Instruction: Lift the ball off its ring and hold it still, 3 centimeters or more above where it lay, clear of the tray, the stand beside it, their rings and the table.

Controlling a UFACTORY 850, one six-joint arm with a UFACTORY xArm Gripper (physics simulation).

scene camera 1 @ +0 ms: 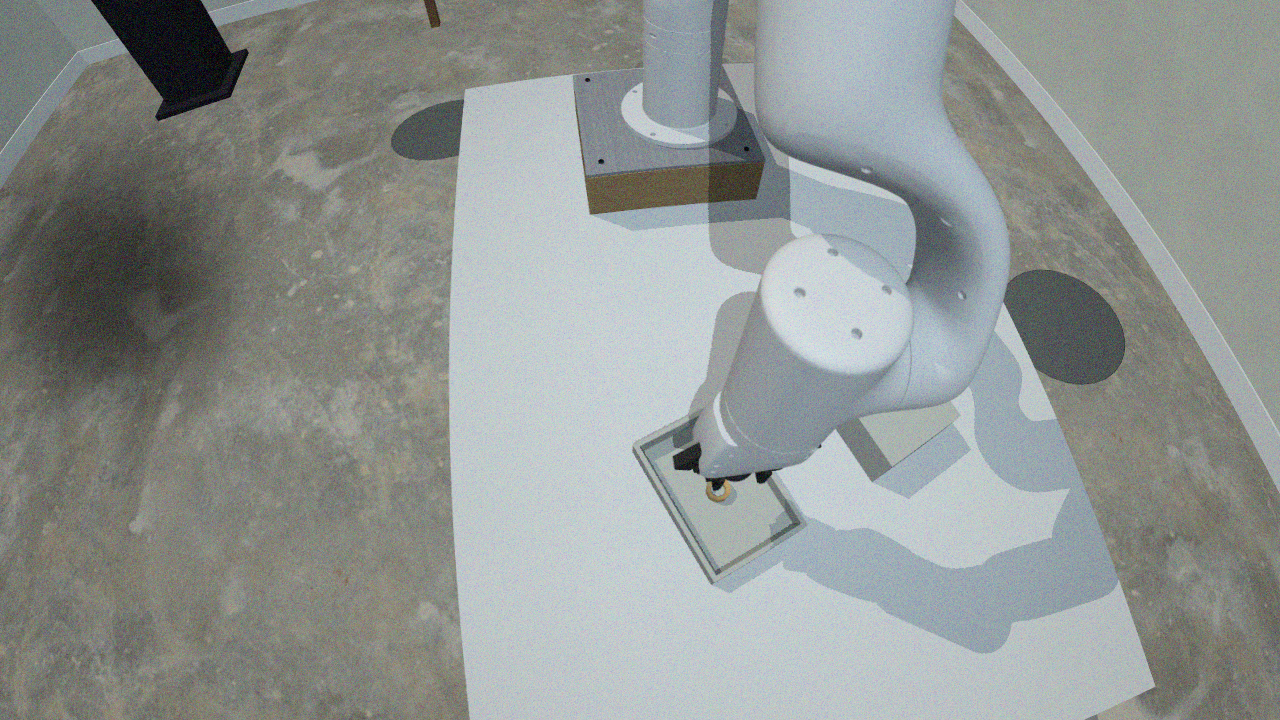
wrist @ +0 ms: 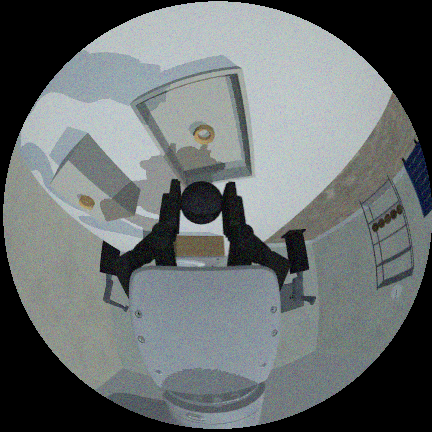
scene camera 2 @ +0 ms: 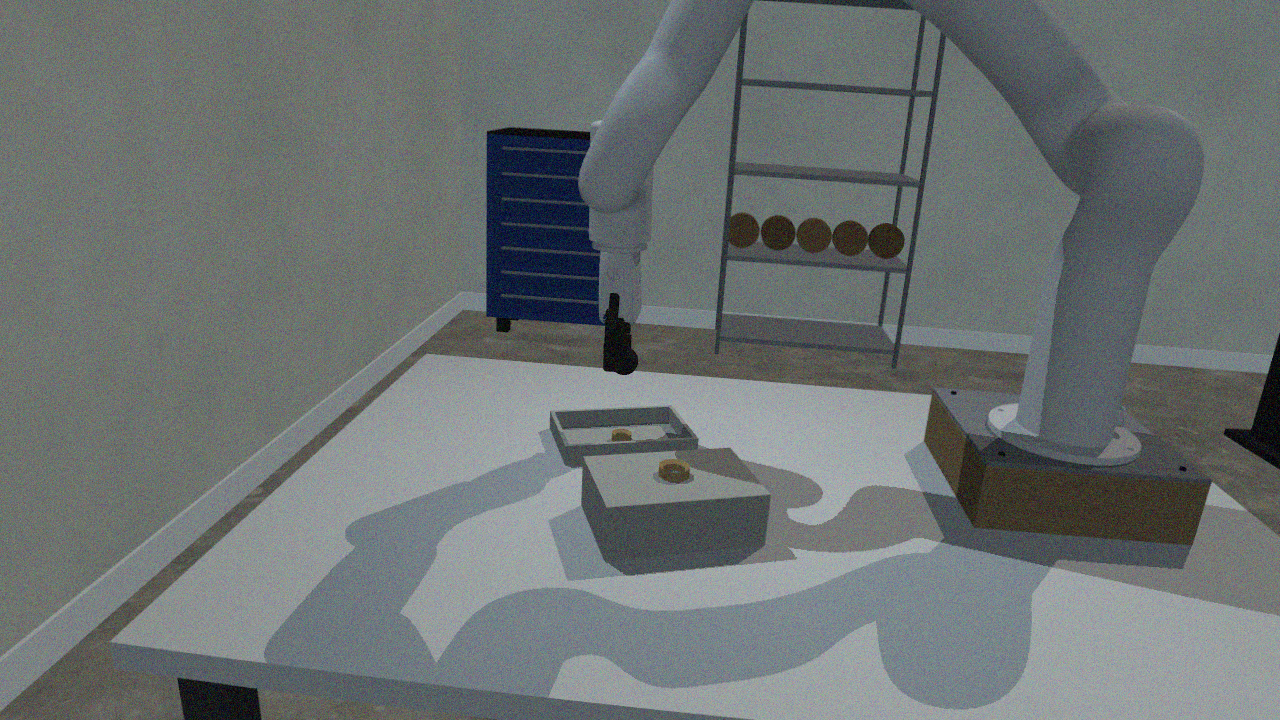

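A black ball point(scene camera 2: 624, 360) point(wrist: 201, 202) is between the two black fingers of my gripper point(wrist: 201, 189), which is shut on it. In the scene camera 2 view the ball hangs well above the tray point(scene camera 2: 624, 446) point(wrist: 248, 125) point(scene camera 1: 675, 514), apart from it. A tan ring point(scene camera 1: 718, 491) point(scene camera 2: 621, 435) point(wrist: 204, 134) lies on the tray's floor with no ball on it. The grey box-shaped stand point(scene camera 2: 680, 532) point(wrist: 107, 172) point(scene camera 1: 908, 436) is beside the tray and bears a second empty ring point(scene camera 2: 674, 471) point(wrist: 86, 202). In the scene camera 1 view the arm hides most of the gripper and the ball.
The white table point(scene camera 1: 554, 358) point(scene camera 2: 402, 429) point(wrist: 310, 75) carries the tray, the stand and the arm's wooden base block point(scene camera 1: 675, 186) point(scene camera 2: 1083, 505) point(wrist: 200, 246). Behind the table are a blue drawer cabinet point(scene camera 2: 541, 223) and a shelf rack point(scene camera 2: 727, 214).
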